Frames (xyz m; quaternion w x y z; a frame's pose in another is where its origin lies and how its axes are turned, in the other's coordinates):
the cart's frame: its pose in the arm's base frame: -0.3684 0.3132 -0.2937 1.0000 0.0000 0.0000 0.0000
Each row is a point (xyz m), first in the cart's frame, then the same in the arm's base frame.
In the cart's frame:
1: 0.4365 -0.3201 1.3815
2: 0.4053 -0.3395 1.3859
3: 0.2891 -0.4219 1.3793
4: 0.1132 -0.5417 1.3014
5: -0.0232 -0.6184 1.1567
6: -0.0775 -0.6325 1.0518
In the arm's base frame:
1: 0.0681 -0.0069 1.0878
2: 0.0369 -0.0263 1.0922
3: -0.0793 -0.1087 1.0856
4: -0.2552 -0.2285 1.0077
5: -0.3916 -0.3052 0.8630
6: -0.4459 -0.3193 0.7581

